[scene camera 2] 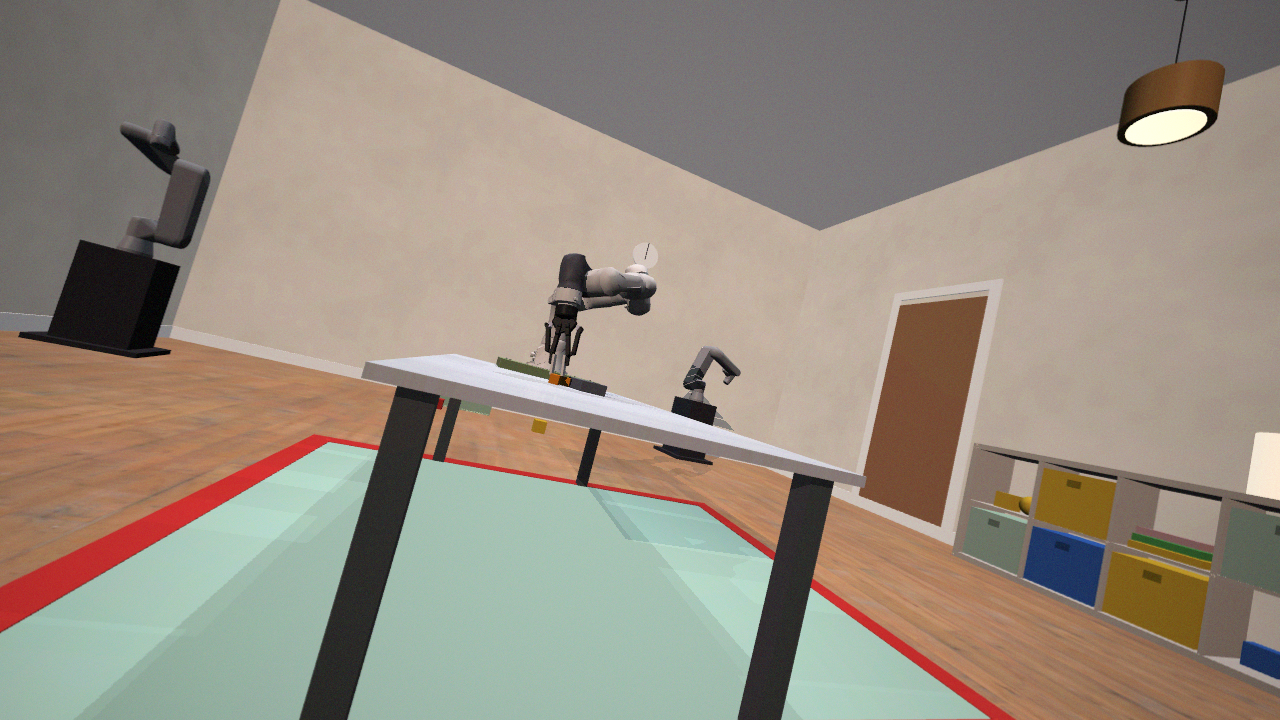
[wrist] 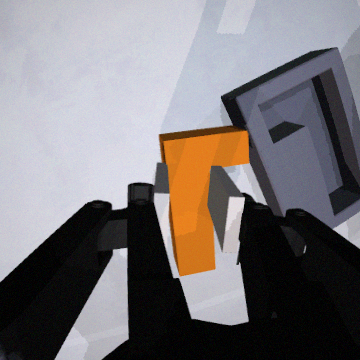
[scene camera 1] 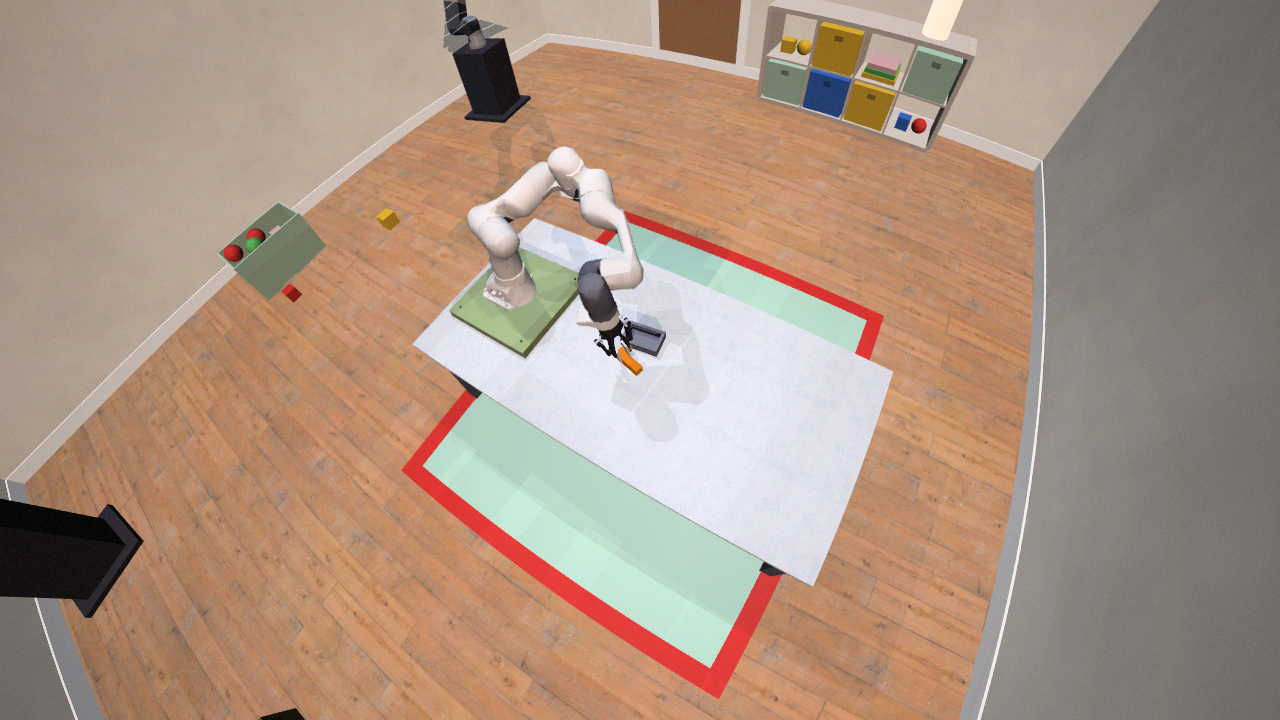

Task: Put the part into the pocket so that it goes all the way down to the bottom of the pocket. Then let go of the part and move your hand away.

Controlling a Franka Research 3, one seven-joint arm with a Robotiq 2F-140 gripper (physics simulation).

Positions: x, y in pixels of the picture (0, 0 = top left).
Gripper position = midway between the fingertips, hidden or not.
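Orange L-shaped block (wrist: 189, 154), held by my gripper (scene camera 2: 556, 375).
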